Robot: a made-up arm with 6 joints. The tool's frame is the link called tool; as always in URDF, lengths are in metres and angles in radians. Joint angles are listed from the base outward. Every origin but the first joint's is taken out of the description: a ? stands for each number. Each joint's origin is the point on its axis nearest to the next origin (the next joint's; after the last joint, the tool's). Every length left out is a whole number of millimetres.
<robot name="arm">
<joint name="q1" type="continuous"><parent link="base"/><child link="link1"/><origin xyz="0.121 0.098 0.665" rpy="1.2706 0.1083 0.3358"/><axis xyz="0 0 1"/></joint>
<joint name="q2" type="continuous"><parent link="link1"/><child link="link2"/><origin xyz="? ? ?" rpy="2.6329 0.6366 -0.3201"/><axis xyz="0 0 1"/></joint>
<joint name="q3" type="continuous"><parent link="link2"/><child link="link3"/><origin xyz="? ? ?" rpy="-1.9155 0.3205 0.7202"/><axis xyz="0 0 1"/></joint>
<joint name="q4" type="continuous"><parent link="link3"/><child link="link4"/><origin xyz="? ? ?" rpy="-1.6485 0.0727 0.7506"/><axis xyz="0 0 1"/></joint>
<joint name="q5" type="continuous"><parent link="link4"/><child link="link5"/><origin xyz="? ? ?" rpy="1.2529 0.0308 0.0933"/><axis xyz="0 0 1"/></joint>
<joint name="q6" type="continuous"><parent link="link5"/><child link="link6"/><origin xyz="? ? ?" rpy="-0.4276 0.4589 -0.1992"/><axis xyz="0 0 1"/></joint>
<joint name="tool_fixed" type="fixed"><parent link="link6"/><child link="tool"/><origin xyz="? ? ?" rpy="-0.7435 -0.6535 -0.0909"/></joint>
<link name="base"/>
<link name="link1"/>
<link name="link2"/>
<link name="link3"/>
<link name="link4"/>
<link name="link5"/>
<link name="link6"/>
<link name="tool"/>
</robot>
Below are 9 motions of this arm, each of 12 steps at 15 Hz.
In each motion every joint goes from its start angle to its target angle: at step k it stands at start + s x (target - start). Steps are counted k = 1, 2, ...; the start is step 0. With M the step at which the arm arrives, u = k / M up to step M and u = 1 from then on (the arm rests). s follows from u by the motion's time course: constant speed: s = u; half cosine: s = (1 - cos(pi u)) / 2; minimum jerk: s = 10 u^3 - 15 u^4 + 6 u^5.
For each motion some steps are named. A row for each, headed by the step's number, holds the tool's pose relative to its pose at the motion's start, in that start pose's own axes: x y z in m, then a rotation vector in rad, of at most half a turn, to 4 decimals.
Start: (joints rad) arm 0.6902 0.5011 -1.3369 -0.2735 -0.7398 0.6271
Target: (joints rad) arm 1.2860 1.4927 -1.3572 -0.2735 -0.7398 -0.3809
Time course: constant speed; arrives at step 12
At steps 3, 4, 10, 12:
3: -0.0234 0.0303 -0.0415 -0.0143 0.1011 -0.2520
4: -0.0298 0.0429 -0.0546 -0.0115 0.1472 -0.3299
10: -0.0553 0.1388 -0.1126 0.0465 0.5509 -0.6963
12: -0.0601 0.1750 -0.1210 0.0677 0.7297 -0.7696

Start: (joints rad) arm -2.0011 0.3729 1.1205 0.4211 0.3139 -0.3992
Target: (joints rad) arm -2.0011 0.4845 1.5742 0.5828 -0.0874 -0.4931
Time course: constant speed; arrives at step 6
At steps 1, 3, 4, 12:
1: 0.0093 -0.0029 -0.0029 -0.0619 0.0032 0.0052
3: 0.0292 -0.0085 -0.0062 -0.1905 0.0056 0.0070
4: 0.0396 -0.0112 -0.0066 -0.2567 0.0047 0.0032
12: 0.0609 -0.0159 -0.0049 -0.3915 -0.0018 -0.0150

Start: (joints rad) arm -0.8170 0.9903 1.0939 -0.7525 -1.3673 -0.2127
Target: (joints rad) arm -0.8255 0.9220 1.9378 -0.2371 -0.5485 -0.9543
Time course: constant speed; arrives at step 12
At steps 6, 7, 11, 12:
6: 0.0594 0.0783 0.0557 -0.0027 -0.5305 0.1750
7: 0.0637 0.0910 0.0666 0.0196 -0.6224 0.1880
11: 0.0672 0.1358 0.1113 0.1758 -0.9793 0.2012
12: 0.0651 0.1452 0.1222 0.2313 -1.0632 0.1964

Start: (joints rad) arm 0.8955 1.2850 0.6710 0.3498 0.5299 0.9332
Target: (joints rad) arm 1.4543 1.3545 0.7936 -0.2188 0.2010 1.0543
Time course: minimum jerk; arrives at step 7
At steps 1, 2, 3, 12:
1: -0.0023 0.0031 -0.0005 -0.0221 -0.0049 -0.0076
2: -0.0141 0.0192 -0.0043 -0.1360 -0.0336 -0.0494
3: -0.0356 0.0491 -0.0171 -0.3397 -0.1000 -0.1358
12: -0.0864 0.1238 -0.0936 -0.8653 -0.3880 -0.4282

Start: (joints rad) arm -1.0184 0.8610 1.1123 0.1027 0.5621 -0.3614
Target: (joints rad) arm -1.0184 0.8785 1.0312 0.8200 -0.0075 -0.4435
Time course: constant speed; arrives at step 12
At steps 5, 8, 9, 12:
5: 0.0342 -0.0011 -0.0116 -0.0282 0.2619 0.2284
8: 0.0541 0.0033 -0.0189 -0.0748 0.4027 0.3757
9: 0.0606 0.0056 -0.0214 -0.0951 0.4461 0.4262
12: 0.0791 0.0150 -0.0287 -0.1696 0.5638 0.5810

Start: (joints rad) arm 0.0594 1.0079 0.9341 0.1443 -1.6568 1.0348
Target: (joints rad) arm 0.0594 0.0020 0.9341 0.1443 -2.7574 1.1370
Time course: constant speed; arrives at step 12
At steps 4, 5, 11, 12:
4: 0.0133 0.0030 -0.0798 0.2972 0.2179 -0.1266
5: 0.0165 0.0081 -0.0986 0.3652 0.2836 -0.1487
11: 0.0325 0.0678 -0.1911 0.6919 0.7526 -0.1922
12: 0.0345 0.0813 -0.2023 0.7294 0.8401 -0.1838

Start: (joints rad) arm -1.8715 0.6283 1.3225 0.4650 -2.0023 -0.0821
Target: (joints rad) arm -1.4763 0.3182 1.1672 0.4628 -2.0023 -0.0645
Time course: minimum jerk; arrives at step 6
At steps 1, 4, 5, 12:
1: 0.0016 0.0032 -0.0040 0.0170 0.0012 0.0114
4: 0.0319 0.0914 -0.0653 0.3633 -0.0128 0.2717
5: 0.0376 0.1155 -0.0723 0.4386 -0.0273 0.3359
12: 0.0387 0.1205 -0.0734 0.4536 -0.0307 0.3491

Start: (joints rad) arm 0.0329 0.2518 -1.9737 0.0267 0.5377 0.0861
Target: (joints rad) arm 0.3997 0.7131 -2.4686 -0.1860 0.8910 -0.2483
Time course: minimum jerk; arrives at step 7
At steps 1, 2, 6, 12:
1: -0.0009 0.0014 0.0001 -0.0021 0.0013 -0.0124
2: -0.0049 0.0085 0.0009 -0.0115 0.0089 -0.0762
6: -0.0102 0.0495 0.0083 -0.0220 0.1121 -0.4587
12: -0.0098 0.0503 0.0086 -0.0211 0.1164 -0.4676

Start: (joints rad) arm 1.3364 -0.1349 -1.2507 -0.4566 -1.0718 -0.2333
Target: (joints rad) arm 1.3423 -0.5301 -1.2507 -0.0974 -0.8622 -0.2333
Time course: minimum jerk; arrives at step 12
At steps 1, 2, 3, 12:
1: 0.0007 -0.0001 0.0007 -0.0022 -0.0033 0.0019
2: 0.0048 -0.0007 0.0052 -0.0154 -0.0232 0.0132
3: 0.0138 -0.0018 0.0154 -0.0449 -0.0675 0.0388
12: 0.0973 0.0211 0.1656 -0.4337 -0.6334 0.4021

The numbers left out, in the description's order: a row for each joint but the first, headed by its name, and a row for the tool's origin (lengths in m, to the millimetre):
q2: -0.047 0.035 0
q3: -0.107 -0.009 0
q4: -0.026 -0.117 0
q5: -0.049 -0.115 0
q6: 0.025 0.001 0
tool: -0.008 -0.035 0

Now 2 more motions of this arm.
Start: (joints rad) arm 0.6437 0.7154 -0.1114 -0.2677 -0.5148 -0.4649
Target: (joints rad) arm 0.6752 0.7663 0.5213 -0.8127 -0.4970 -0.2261
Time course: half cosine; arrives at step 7
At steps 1, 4, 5, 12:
1: 0.0010 0.0042 -0.0052 0.0442 -0.0196 -0.0141
4: 0.0250 0.0682 -0.0529 0.5567 -0.2454 -0.1445
5: 0.0383 0.0969 -0.0621 0.7436 -0.3258 -0.1786
12: 0.0525 0.1256 -0.0658 0.9206 -0.4000 -0.2049

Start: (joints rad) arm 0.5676 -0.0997 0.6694 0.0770 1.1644 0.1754
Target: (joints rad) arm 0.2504 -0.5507 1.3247 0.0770 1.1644 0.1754
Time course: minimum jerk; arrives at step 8
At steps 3, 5, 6, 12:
3: -0.0197 0.0008 -0.0187 -0.0659 -0.1514 0.0108
5: -0.0467 0.0058 -0.0511 -0.2176 -0.3818 0.0338
6: -0.0552 0.0081 -0.0636 -0.2888 -0.4628 0.0468
12: -0.0599 0.0095 -0.0710 -0.3351 -0.5095 0.0562

